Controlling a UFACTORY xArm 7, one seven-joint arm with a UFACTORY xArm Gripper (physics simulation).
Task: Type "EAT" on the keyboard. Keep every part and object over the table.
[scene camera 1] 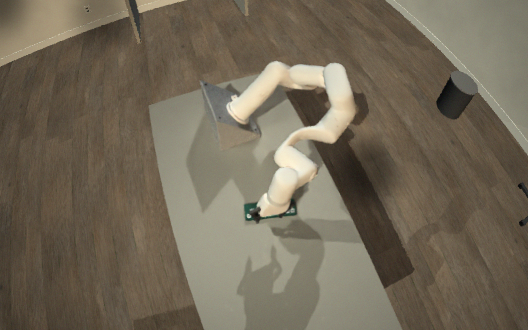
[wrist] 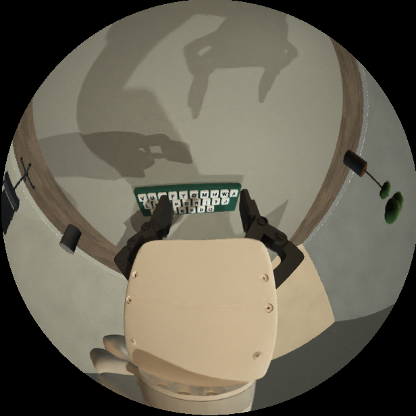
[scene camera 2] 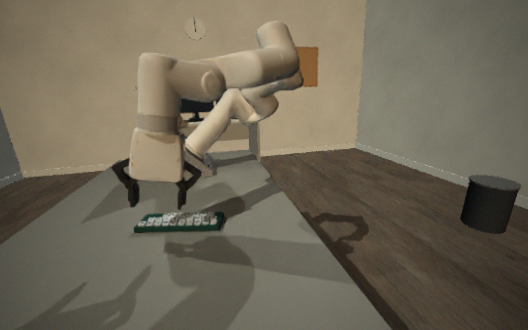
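Pixels of known places: gripper, fingertip midpoint: (scene camera 1: pixel 268 217) (scene camera 2: pixel 157 205); arm's base, link origin: (scene camera 1: pixel 237 113) (scene camera 2: pixel 193 149).
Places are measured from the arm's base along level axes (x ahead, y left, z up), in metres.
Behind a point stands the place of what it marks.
Observation:
The keyboard (scene camera 1: pixel 248 207) @(z -0.079, x 0.395, y -0.139 m) (scene camera 2: pixel 180 223) @(z -0.074, x 0.467, y -0.067 m) (wrist: pixel 192 205), a green board with white lettered keys in three rows, lies flat on the table. My gripper (scene camera 2: pixel 157 205) @(z -0.009, x 0.492, y -0.104 m) (wrist: pixel 204 200) is open and empty, fingers pointing down, a short way above it. In the wrist view the left finger overlaps the left part of the keyboard, and the right fingertip is beside its right end. The A key (wrist: pixel 234 193) ends the top row on the right; the T key (wrist: pixel 216 202) is in the middle row. No E key can be read; the left finger hides some keys there. The arm hides the keyboard's middle in scene camera 1.
The grey table (scene camera 1: pixel 215 270) @(z -0.091, x 0.574, y -0.369 m) (scene camera 2: pixel 280 300) @(z -0.091, x 0.734, y 0.071 m) has long side edges with wooden floor beyond. The arm's wedge-shaped base (scene camera 1: pixel 235 135) @(z -0.016, x 0.097, y -0.054 m) stands at its far end. A dark bin (scene camera 1: pixel 456 96) (scene camera 2: pixel 490 205) stands on the floor to the right. Arm shadows fall across the table.

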